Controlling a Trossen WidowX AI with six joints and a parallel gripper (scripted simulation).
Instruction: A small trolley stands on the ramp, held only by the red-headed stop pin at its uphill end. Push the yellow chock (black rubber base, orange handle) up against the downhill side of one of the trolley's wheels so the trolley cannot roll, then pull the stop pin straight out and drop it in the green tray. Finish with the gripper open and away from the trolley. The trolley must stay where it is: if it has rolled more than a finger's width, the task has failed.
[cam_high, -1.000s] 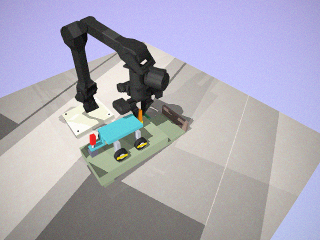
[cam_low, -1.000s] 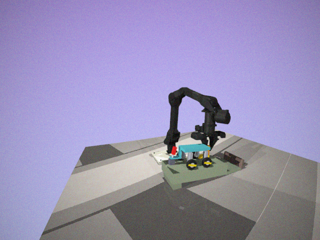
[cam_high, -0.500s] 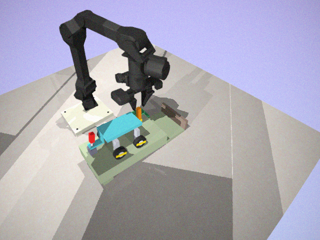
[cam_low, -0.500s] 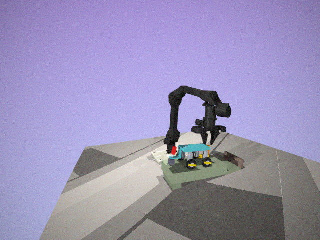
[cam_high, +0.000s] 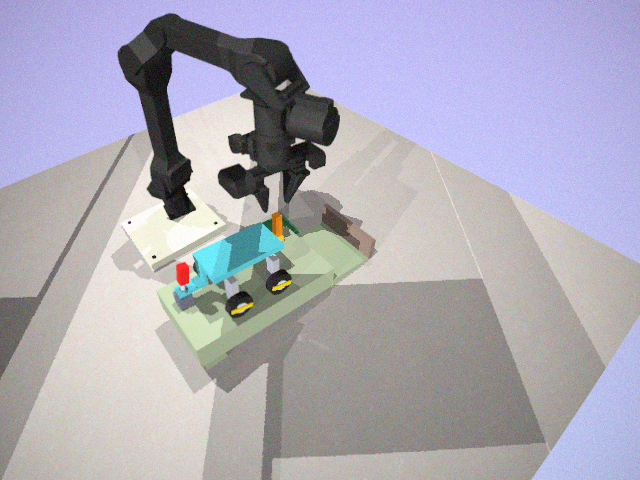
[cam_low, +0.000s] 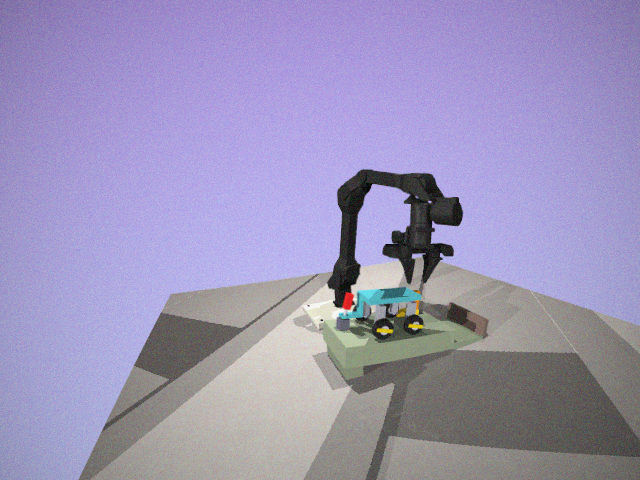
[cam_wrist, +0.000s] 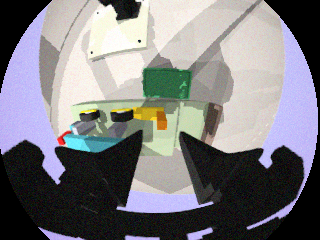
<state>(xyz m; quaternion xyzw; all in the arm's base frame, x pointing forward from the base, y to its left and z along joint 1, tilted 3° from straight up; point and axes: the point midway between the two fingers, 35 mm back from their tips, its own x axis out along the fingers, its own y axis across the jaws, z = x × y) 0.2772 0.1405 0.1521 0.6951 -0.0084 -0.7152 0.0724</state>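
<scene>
My gripper tip is 210 mm to the left of the red-headed stop pin, 60 mm short of it and 20 mm above it. The rest, counted from my gripper tip: yellow chock 60 mm below, 30 mm to the right; pale green ramp 100 mm to the right, 100 mm below, 60 mm ahead; cyan-topped trolley 110 mm to the right, 70 mm ahead, 40 mm below.
</scene>
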